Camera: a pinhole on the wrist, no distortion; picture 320 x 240 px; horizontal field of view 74.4 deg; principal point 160.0 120.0 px. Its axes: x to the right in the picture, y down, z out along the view. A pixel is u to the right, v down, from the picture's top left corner.
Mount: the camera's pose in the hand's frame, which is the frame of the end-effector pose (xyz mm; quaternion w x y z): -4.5 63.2 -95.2 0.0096 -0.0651 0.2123 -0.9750
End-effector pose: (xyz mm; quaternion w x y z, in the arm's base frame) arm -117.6 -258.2 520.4 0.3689 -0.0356 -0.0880 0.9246
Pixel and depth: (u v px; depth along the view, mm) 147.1 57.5 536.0
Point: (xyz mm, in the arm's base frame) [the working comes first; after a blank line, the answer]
In the camera's frame: -32.8 -158.9 536.0

-240.6 -242.5 964.4
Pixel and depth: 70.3 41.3 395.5
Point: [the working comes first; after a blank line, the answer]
In the camera's frame: -168.3 -147.7 395.5

-341.8 -181.0 808.7
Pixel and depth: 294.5 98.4 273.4
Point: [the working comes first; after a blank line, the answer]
In the camera's frame: 174.4 -28.0 273.4

-17.4 -357.7 707.6
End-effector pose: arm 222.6 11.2 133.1 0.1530 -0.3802 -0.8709 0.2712
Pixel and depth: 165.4 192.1 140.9
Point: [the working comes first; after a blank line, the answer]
In the camera's frame: 3.6 48.2 140.9

187.6 -7.7 146.8
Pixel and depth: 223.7 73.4 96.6
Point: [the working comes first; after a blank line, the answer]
In the camera's frame: 29.2 -21.4 96.6

258.2 17.7 104.0
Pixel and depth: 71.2 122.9 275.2
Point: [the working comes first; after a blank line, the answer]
In the camera's frame: -115.9 3.8 275.2

32.5 44.2 60.0
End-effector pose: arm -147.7 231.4 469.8 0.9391 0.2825 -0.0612 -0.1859
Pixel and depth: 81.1 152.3 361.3
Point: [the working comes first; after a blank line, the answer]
In the camera's frame: -135.2 55.4 361.3

-67.7 -33.5 558.6
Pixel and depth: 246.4 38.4 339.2
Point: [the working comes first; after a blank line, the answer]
In the camera's frame: 139.0 -131.3 339.2

-287.7 153.2 723.9
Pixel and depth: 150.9 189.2 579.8
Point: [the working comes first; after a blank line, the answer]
In the camera's frame: -25.0 190.3 579.8

-245.8 -248.7 565.7
